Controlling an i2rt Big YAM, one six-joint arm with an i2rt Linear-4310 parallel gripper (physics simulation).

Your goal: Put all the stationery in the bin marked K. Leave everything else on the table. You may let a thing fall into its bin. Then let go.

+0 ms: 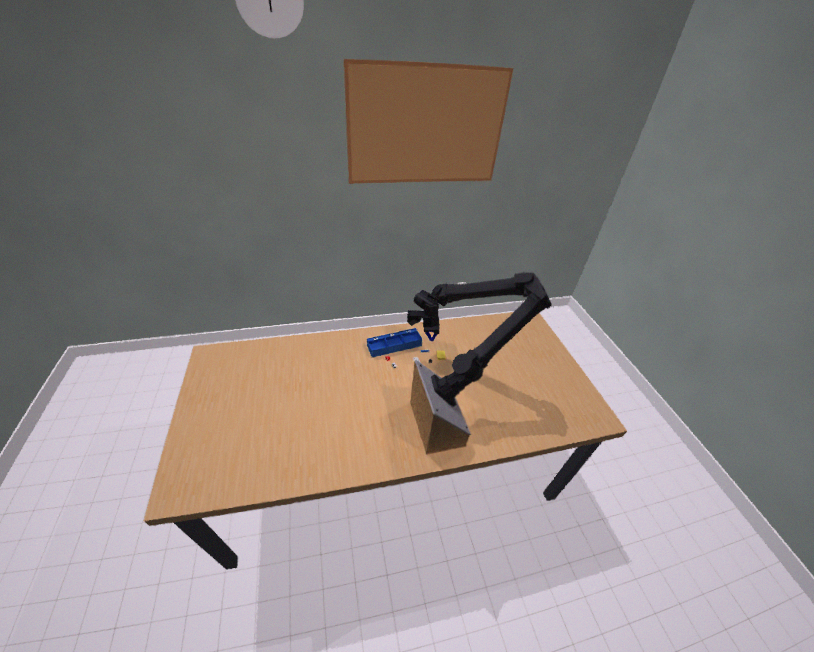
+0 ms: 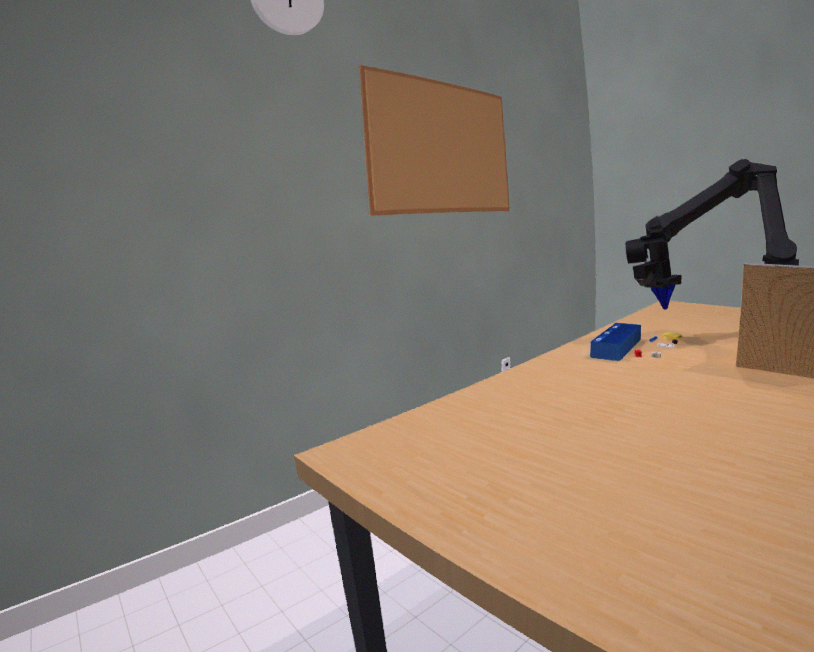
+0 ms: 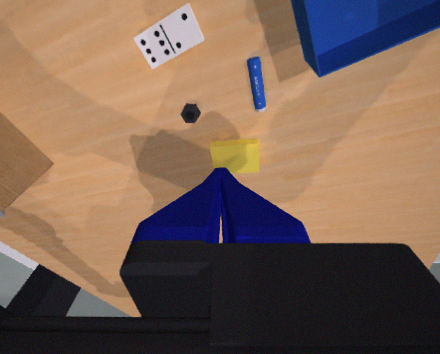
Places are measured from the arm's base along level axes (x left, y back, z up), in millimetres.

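Pixels of known places: gripper, between the fingertips: [image 1: 431, 340] [image 2: 665, 309] [image 3: 220, 176]; arm's base, origin of its link: [image 1: 441, 391] [image 2: 783, 299].
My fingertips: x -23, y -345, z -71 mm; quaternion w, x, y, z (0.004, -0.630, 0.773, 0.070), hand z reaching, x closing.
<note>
Ahead of a thing's pixels: the offset from my fingertips to its top centre.
My gripper [image 1: 431, 338] [image 2: 665, 307] [image 3: 220, 176] is shut with nothing between its blue fingers. It hangs above the table near a yellow block {dx -54, dy +4, dz -89 mm} [image 1: 440, 354] [image 2: 671, 335] [image 3: 236, 156], which looks like a sticky note pad and lies flat on the table. The blue bin tray {dx +163, dy -75, dz -52 mm} [image 1: 394, 347] [image 2: 613, 347] [image 3: 311, 45] has several compartments and stands beside the loose things. The letters on the tray are too small to read, so I cannot tell which compartment is K.
A blue AAA battery {dx +18, dy -27, dz -88 mm} [image 1: 424, 351] [image 2: 652, 338] [image 3: 256, 84], a black hex nut {dx +3, dy +39, dz -90 mm} [image 1: 430, 360] [image 2: 674, 341] [image 3: 190, 113] and a white domino {dx +66, dy +37, dz -91 mm} [image 2: 665, 345] [image 3: 169, 36] lie near the block. A small red thing {dx +200, dy +14, dz -82 mm} [image 1: 387, 357] [image 2: 638, 353] and a small grey-white thing {dx +174, dy +58, dz -87 mm} [image 1: 393, 365] [image 2: 655, 355] lie before the tray.
</note>
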